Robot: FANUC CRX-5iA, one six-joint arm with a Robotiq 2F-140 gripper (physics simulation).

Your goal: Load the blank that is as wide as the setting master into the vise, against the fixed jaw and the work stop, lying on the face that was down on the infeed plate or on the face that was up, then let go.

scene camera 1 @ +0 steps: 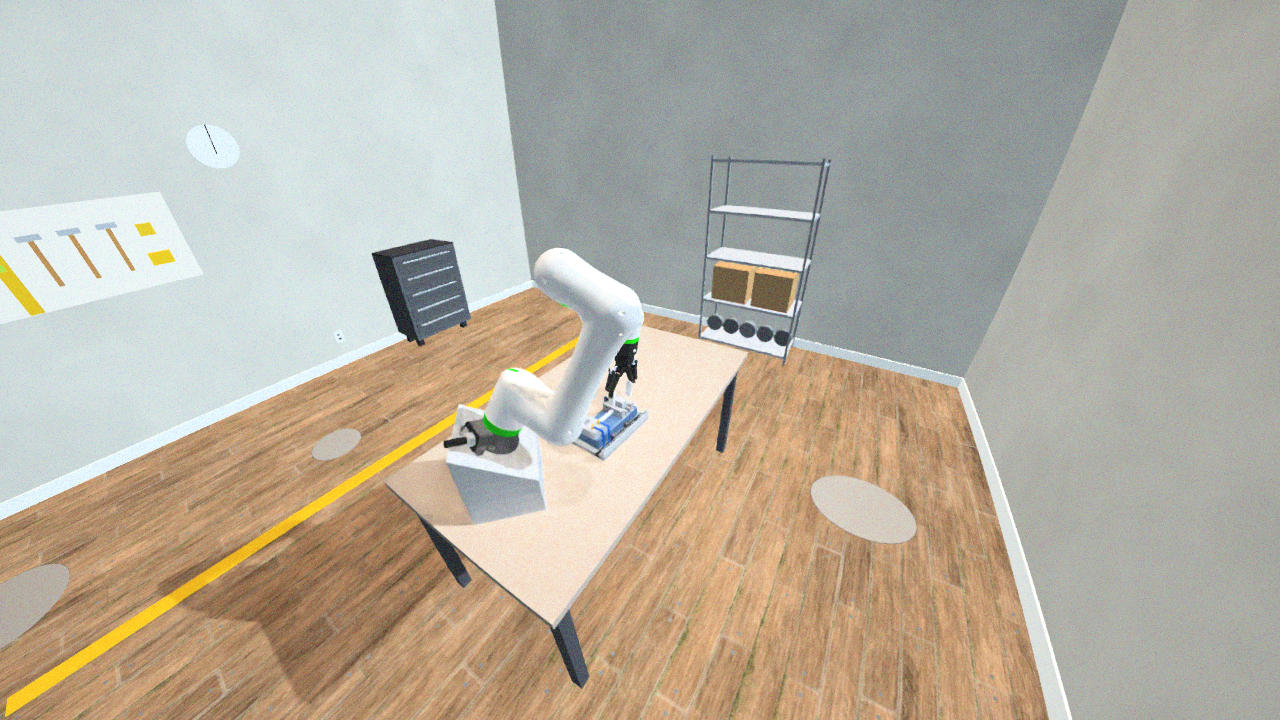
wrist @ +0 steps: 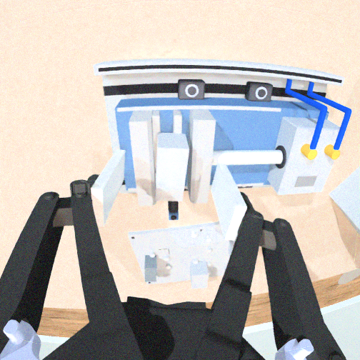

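Pixels of known places: gripper, fingertip midpoint: (scene camera 1: pixel 620 399); arm's base at its link origin: (scene camera 1: pixel 495 437).
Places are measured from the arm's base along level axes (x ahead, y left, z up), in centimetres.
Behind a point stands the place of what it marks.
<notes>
A pale blank (wrist: pixel 171 167) lies in the blue vise (scene camera 1: pixel 614 429) @(x 40.1, y -15.9, z -17.0 cm) (wrist: pixel 245 127), between a left jaw (wrist: pixel 142 160) and a right jaw (wrist: pixel 201 160) that a white rod joins to the end block. It sits closer to the left jaw in the wrist view; whether it touches that jaw or the small dark stop (wrist: pixel 173 210) at its near end is unclear. My gripper (scene camera 1: pixel 619 394) @(x 50.2, y -11.0, z -10.4 cm) (wrist: pixel 169 170) is open, its pale fingers spread wide on both sides of the blank and jaws, touching neither as far as I see. The setting master cannot be told apart.
A light plate (wrist: pixel 142 242) with a grey block (wrist: pixel 150 269), a paler block (wrist: pixel 199 276) and small pins lies on the near side of the vise. Blue hoses (wrist: pixel 318 127) rise at the vise's right end block (wrist: pixel 300 175). The vise stands on the table (scene camera 1: pixel 626 483) @(x 24.4, y -33.6, z -21.8 cm).
</notes>
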